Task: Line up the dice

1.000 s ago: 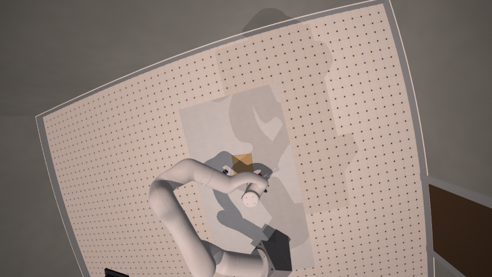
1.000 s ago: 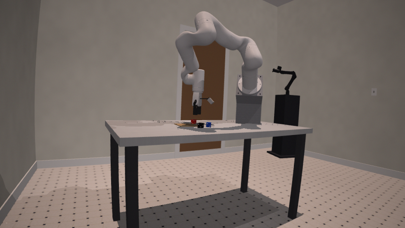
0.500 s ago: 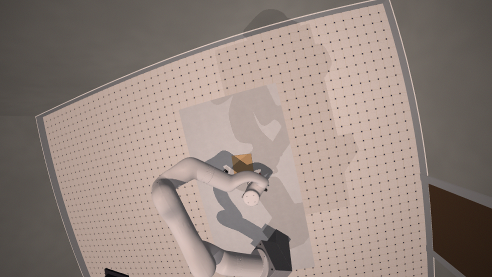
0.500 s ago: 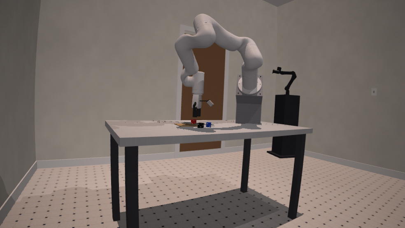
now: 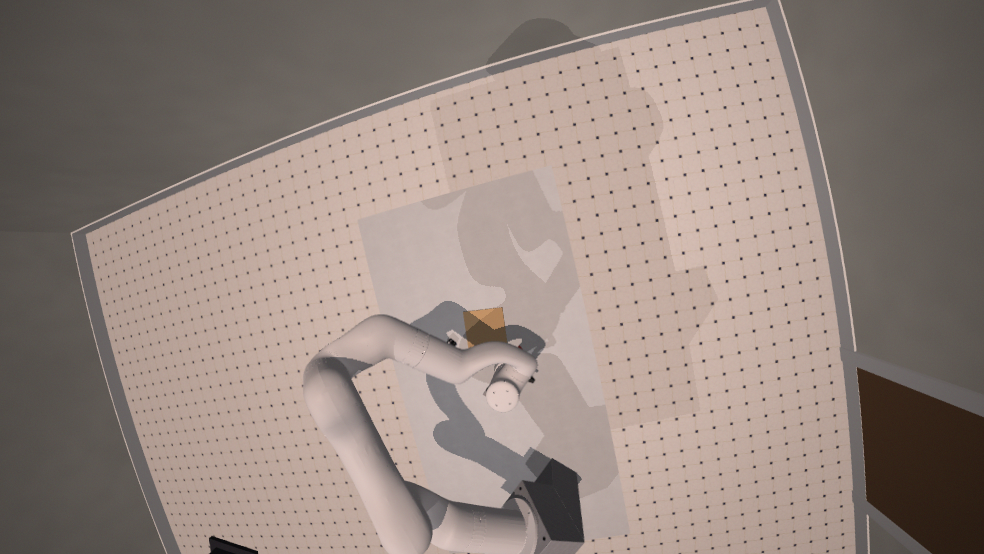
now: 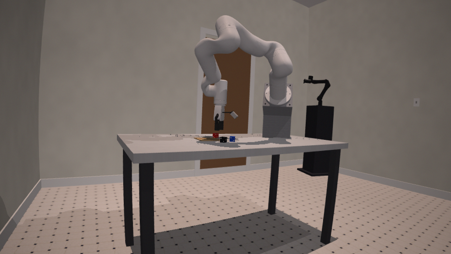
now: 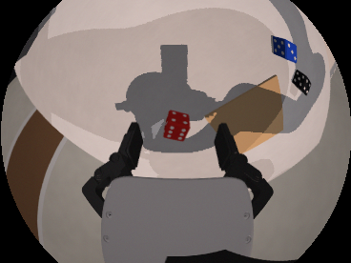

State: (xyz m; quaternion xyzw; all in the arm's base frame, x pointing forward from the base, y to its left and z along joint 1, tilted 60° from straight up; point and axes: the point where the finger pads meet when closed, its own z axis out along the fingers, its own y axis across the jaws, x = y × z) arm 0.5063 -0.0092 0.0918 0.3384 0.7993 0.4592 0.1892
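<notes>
Right now my hand is 50 mm above the red die, 20 mm short of it and 10 mm to the left of it. The rest, counted from my hand: black die 230 mm to the left, 50 mm below, 20 mm ahead; then blue die 180 mm to the left, 50 mm below, 40 mm behind; then tan mat 110 mm to the left, 80 mm ahead, 60 mm below.
</notes>
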